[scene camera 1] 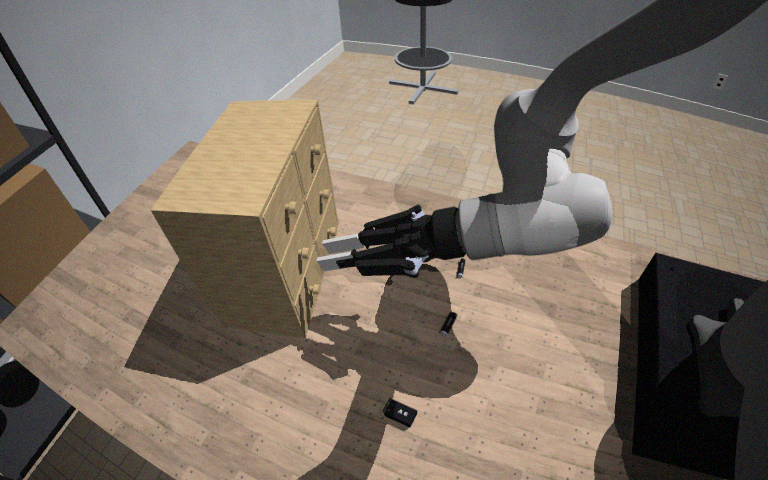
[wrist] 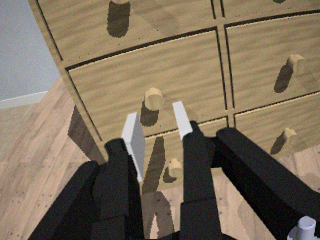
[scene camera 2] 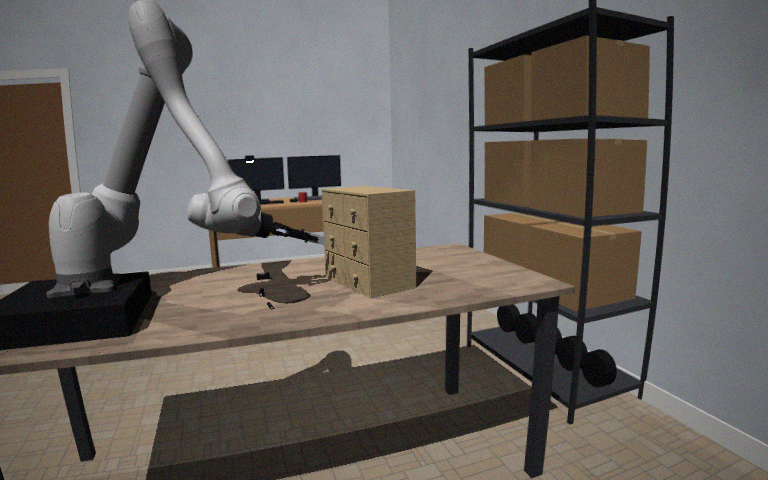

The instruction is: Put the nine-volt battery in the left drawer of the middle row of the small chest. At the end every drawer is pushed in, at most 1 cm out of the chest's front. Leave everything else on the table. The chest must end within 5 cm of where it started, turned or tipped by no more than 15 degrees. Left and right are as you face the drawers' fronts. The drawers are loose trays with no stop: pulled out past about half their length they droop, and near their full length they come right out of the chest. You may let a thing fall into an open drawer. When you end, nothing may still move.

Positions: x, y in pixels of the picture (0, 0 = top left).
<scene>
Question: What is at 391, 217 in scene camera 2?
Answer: A wooden chest.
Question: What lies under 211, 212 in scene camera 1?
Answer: A wooden chest.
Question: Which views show my gripper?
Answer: Scene camera 1, the wrist view and scene camera 2: all of them.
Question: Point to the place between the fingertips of my gripper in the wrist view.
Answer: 158, 122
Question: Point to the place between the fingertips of my gripper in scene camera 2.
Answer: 322, 240
</scene>
